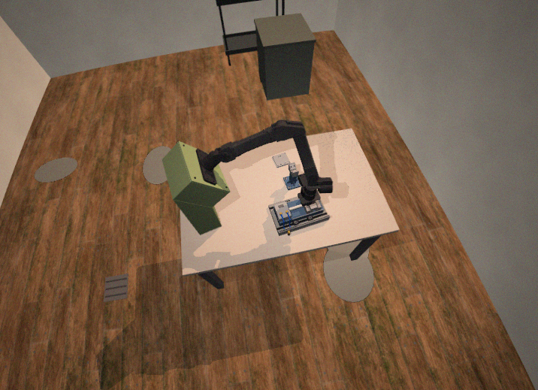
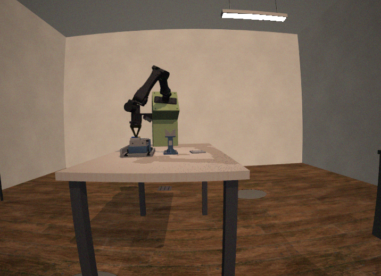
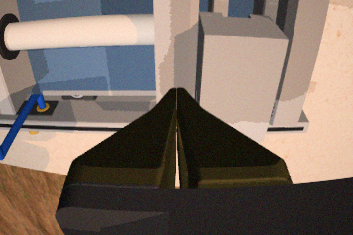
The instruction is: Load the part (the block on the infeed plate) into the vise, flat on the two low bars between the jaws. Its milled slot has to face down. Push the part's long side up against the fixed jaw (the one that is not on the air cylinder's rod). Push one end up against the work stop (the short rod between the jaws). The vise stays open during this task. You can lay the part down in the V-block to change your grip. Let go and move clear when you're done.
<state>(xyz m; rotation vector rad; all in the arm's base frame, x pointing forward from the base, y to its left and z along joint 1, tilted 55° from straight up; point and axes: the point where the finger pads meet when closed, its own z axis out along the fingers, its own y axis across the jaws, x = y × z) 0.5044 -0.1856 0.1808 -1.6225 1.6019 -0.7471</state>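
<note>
Now: the part 3 cm below my hand and 3 cm ahead of it. The rest, counted from my hand: moving jaw: 4 cm below, 2 cm to the left; then dark work stop rod: 7 cm to the left, 3 cm below, 3 cm ahead; then grey jaw: 6 cm ahead, 4 cm below, 3 cm to the left.
</note>
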